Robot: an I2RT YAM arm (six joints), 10 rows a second.
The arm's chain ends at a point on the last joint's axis. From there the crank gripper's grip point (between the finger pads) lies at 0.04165 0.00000 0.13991 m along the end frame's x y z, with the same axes.
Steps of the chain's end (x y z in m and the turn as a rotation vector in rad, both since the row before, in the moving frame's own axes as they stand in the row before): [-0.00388 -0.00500 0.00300 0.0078 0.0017 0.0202]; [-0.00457 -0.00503 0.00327 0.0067 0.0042 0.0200]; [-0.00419 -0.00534 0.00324 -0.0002 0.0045 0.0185]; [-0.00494 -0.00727 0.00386 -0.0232 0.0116 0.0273]
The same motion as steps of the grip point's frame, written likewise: [-0.00364 -0.00525 0.00293 0.0078 0.0017 0.0202]; [-0.00398 -0.00513 0.00309 0.0067 0.0042 0.0200]; [-0.00357 -0.00454 0.00305 -0.0002 0.0045 0.0185]; [-0.00338 -0.00287 0.00332 -0.0232 0.0116 0.0273]
